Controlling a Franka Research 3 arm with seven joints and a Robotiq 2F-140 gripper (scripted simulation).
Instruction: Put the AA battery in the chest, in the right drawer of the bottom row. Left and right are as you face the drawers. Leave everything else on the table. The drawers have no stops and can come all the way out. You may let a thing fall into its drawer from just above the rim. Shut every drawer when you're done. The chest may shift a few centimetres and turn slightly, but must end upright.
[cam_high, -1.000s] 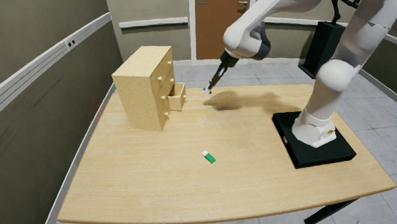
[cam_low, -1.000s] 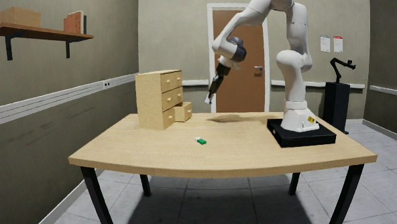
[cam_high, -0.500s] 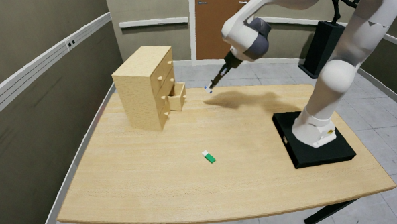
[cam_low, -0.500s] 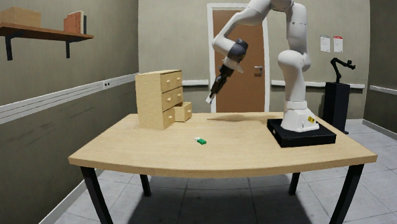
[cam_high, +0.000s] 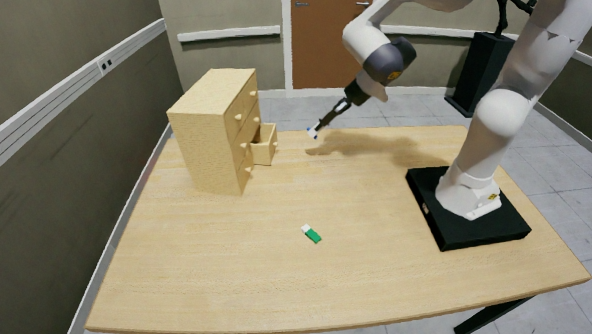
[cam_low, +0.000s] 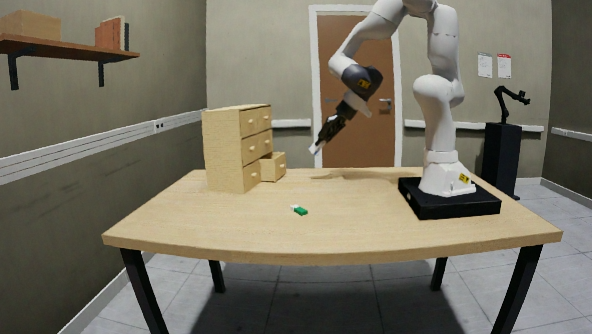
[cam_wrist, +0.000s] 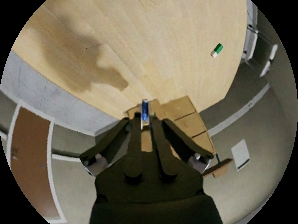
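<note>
My hand is 20 mm short of the AA battery and 20 mm above it. The rest, counted from my hand: green object 90 mm ahead, 320 mm to the left, 140 mm below.
</note>
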